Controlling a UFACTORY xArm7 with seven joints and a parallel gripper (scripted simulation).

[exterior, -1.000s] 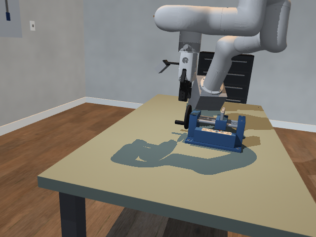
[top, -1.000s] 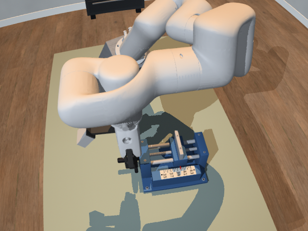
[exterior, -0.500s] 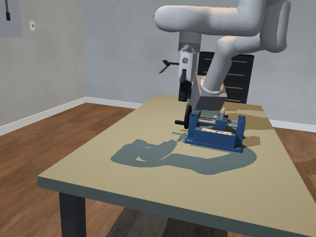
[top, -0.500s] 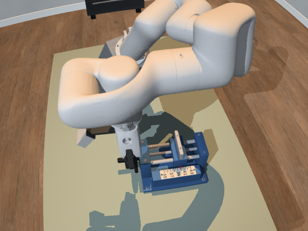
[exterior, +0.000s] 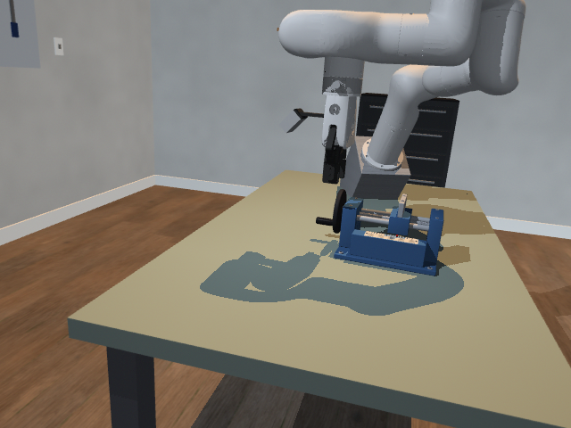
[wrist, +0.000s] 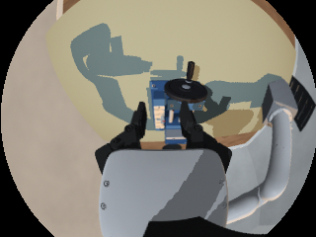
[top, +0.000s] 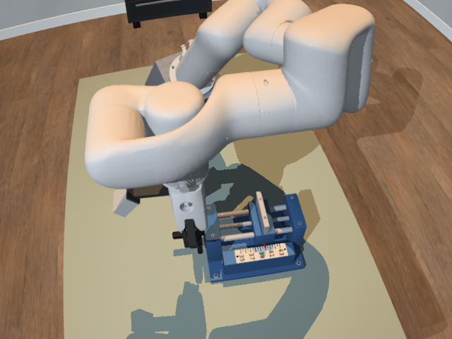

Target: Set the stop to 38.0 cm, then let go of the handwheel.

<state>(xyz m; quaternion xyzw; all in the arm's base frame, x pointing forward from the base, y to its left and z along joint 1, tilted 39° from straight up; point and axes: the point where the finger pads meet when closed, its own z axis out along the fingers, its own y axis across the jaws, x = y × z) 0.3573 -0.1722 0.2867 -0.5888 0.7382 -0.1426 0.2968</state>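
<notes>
The handwheel lies 120 mm below my hand and 60 mm behind it. From my hand the other things lie so: stop plate 140 mm to the left, 80 mm below, 20 mm behind.
</notes>
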